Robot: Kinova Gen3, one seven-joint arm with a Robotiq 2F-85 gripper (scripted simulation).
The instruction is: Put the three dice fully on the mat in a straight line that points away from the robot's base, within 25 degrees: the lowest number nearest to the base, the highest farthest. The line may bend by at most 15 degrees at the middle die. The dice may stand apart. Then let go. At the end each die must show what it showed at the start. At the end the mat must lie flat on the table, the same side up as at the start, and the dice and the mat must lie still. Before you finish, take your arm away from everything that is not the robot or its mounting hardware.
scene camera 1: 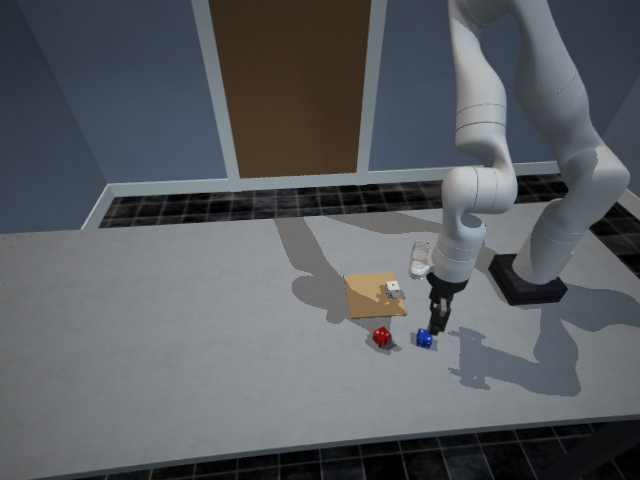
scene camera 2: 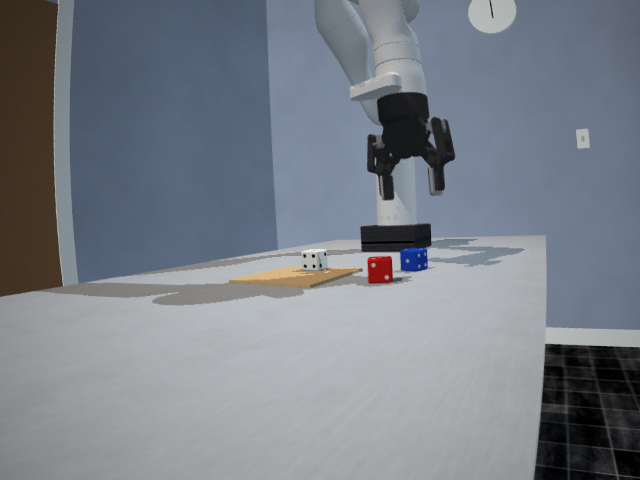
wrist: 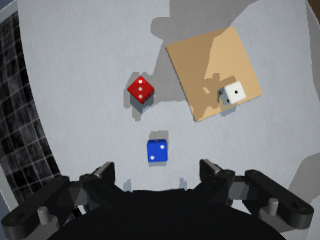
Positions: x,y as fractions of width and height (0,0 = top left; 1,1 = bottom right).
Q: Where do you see a tan mat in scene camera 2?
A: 0.45,0.58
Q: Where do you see a tan mat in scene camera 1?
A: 0.57,0.62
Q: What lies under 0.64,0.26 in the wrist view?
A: A tan mat.
